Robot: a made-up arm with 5 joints.
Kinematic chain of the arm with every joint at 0, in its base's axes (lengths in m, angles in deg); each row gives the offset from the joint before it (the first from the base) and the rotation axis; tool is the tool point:
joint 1: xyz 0 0 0.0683 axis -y
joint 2: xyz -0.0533 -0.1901 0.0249 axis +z
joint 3: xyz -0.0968 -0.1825 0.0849 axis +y
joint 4: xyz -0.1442 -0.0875 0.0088 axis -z
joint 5: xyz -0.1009 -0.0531 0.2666 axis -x
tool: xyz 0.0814 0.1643 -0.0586
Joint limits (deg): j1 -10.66..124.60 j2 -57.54..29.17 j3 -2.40..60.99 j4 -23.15..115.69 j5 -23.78..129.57
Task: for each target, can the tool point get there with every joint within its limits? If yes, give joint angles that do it. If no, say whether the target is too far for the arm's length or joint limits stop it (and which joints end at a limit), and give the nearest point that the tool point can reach.
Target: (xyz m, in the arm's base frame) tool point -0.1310 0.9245 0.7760
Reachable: no: too far | nearest point -0.3526 0.0717 0.4368 | short by 0.944 m
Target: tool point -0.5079 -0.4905 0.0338
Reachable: yes | joints 55.11 -14.51 47.54 47.70 104.57
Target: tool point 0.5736 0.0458 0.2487
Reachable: no: joint limits stop it (at a limit: joint 1, joint 2, joint 3, joint 5) | nearest point 0.2180 -0.3069 0.3144 | short by 0.505 m
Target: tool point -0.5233 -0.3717 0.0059
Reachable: yes | joints 43.97 -27.54 30.09 43.88 86.89
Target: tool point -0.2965 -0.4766 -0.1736
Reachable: yes | joints 93.02 -10.14 53.19 11.81 68.50
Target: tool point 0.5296 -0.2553 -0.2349
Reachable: no: joint limits stop it (at a limit: joint 1, joint 3) | nearest point 0.1127 -0.2479 -0.4538 | short by 0.471 m
